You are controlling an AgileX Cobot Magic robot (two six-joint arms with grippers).
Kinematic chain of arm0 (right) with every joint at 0, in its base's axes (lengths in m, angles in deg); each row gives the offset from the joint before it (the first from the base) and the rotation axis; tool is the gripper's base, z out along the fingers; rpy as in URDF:
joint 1: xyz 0 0 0.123 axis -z
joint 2: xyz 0 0 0 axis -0.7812 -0.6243 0
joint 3: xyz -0.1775 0.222 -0.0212 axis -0.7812 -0.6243 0
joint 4: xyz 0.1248 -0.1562 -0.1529 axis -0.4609 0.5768 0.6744
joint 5: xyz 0 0 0 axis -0.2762 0.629 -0.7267
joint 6: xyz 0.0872 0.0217 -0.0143 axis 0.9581 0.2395 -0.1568
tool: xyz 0 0 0 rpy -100.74 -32.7 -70.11
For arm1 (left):
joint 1: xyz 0 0 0.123 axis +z
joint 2: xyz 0 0 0 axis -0.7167 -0.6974 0
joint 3: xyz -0.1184 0.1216 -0.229 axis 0.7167 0.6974 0
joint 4: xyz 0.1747 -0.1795 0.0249 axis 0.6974 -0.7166 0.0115
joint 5: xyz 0 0 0 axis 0.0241 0.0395 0.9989
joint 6: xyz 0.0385 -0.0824 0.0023 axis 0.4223 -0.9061 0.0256
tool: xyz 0 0 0 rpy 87.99 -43.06 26.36
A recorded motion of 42 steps. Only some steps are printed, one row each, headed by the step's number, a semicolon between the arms.
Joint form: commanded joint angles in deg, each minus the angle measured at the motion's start. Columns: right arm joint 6, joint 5, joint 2, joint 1, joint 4, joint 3; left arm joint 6, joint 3, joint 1, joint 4, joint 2, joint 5.
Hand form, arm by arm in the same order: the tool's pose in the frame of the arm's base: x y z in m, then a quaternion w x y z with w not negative. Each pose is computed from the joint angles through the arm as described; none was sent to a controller.
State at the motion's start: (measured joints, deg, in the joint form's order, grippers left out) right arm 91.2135 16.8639 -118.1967 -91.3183 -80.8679 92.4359; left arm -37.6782 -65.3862 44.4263 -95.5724 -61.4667 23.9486
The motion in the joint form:
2: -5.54 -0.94 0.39 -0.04 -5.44 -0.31; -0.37 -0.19 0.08 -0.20 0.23 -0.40
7: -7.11 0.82 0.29 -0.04 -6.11 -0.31; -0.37 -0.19 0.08 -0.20 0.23 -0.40
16: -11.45 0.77 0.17 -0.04 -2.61 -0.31; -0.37 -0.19 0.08 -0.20 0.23 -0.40
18: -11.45 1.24 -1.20 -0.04 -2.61 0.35; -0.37 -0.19 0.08 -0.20 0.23 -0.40
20: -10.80 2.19 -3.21 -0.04 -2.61 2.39; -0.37 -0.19 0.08 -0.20 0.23 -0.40
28: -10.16 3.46 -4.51 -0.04 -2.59 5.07; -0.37 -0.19 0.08 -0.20 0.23 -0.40
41: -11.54 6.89 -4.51 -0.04 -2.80 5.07; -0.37 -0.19 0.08 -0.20 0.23 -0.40
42: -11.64 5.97 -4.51 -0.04 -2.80 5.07; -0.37 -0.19 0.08 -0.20 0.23 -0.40
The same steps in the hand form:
2: 0.2455 0.1955 0.1312 0.53687 -0.15685 0.79511 0.23445; 0.0564 -0.0023 0.2065 0.71143 0.00504 0.70249 -0.01843
7: 0.2452 0.1944 0.1280 0.52802 -0.16456 0.80326 0.22111; 0.0564 -0.0023 0.2065 0.71143 0.00504 0.70249 -0.01843
16: 0.2428 0.1978 0.1276 0.53373 -0.22360 0.78872 0.20749; 0.0564 -0.0023 0.2065 0.71143 0.00504 0.70249 -0.01843
18: 0.2449 0.1996 0.1216 0.52591 -0.22542 0.79428 0.20426; 0.0564 -0.0023 0.2065 0.71143 0.00504 0.70249 -0.01843
20: 0.2514 0.2052 0.1159 0.51849 -0.22222 0.79986 0.20496; 0.0564 -0.0023 0.2065 0.71143 0.00504 0.70249 -0.01843
28: 0.2599 0.2125 0.1158 0.51779 -0.21760 0.80058 0.20886; 0.0564 -0.0023 0.2065 0.71143 0.00504 0.70249 -0.01843
41: 0.2582 0.2111 0.1108 0.49676 -0.23039 0.81400 0.19382; 0.0564 -0.0023 0.2065 0.71143 0.00504 0.70249 -0.01843
42: 0.2588 0.2114 0.1121 0.50330 -0.22981 0.80969 0.19566; 0.0564 -0.0023 0.2065 0.71143 0.00504 0.70249 -0.01843

